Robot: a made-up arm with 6 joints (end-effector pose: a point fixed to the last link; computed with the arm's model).
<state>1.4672 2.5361 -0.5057 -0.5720 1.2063 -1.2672</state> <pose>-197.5 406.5 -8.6 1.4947 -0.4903 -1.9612</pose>
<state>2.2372 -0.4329 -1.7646 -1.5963 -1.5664 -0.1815</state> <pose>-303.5 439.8 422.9 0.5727 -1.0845 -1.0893</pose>
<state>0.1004 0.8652 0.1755 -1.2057 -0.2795 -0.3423</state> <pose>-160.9 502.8 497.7 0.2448 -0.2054 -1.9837</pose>
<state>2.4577 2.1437 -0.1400 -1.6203 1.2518 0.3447</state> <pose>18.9 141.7 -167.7 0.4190 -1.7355 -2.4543</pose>
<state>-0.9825 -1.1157 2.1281 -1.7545 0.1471 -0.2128</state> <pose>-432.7 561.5 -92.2 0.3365 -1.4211 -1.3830</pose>
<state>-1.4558 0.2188 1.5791 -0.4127 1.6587 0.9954</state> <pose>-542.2 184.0 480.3 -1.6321 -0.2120 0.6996</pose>
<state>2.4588 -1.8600 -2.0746 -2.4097 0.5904 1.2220</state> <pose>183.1 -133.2 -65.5 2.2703 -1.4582 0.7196</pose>
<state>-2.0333 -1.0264 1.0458 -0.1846 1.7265 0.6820</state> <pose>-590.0 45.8 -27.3 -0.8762 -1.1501 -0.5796</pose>
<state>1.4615 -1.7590 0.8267 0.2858 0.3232 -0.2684</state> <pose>-498.0 180.1 426.5 -2.0234 0.6160 2.2096</pose>
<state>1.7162 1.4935 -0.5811 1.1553 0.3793 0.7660</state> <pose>-591.1 66.7 -250.4 -1.8160 -1.2641 0.8576</pose>
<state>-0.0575 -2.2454 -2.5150 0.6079 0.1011 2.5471</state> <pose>77.0 206.8 -53.2 1.2087 0.3170 -1.1674</pose>
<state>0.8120 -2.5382 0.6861 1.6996 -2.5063 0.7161</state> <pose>-214.0 291.2 283.4 -1.4341 2.2251 0.7325</pose>
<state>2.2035 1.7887 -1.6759 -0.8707 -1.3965 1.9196</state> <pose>-644.7 -82.3 -214.0 -1.9311 1.8081 0.5025</pose>
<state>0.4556 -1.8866 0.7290 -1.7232 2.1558 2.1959</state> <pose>-357.9 -226.0 361.9 1.7266 1.2321 -2.0165</pose>
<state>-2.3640 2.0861 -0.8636 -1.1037 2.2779 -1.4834</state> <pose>-295.0 -204.2 169.3 0.1162 -1.3240 -1.4059</pose>
